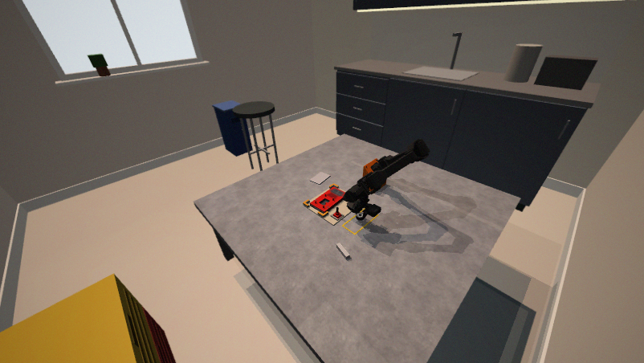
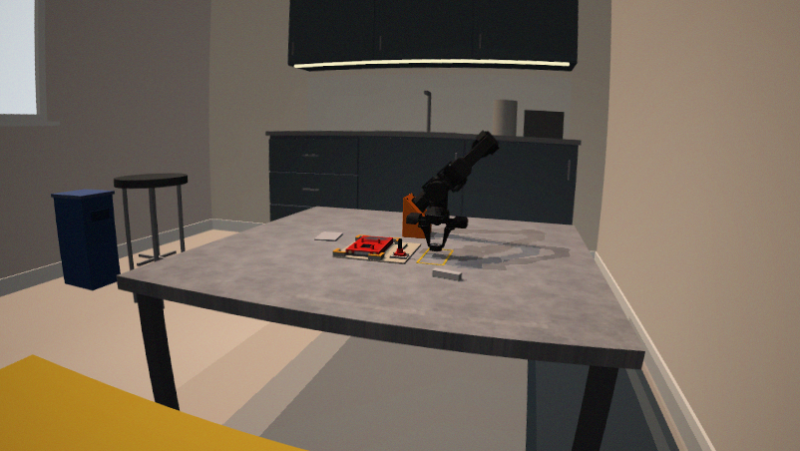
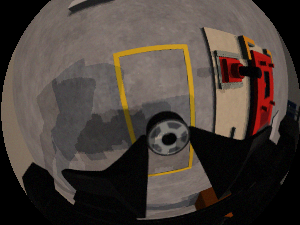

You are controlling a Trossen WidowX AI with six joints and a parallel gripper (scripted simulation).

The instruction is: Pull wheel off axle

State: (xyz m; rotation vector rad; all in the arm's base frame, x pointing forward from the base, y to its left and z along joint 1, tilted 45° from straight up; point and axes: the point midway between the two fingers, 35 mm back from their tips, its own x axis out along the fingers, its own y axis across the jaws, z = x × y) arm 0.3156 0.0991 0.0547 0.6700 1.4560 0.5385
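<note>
Right now my gripper tip is right at the dark wheel. Round my gripper tip: flat grey plate: 41 cm to the right, 16 cm behind, 3 cm below; then grey block: 21 cm ahead, 6 cm to the left, 2 cm below.
</note>
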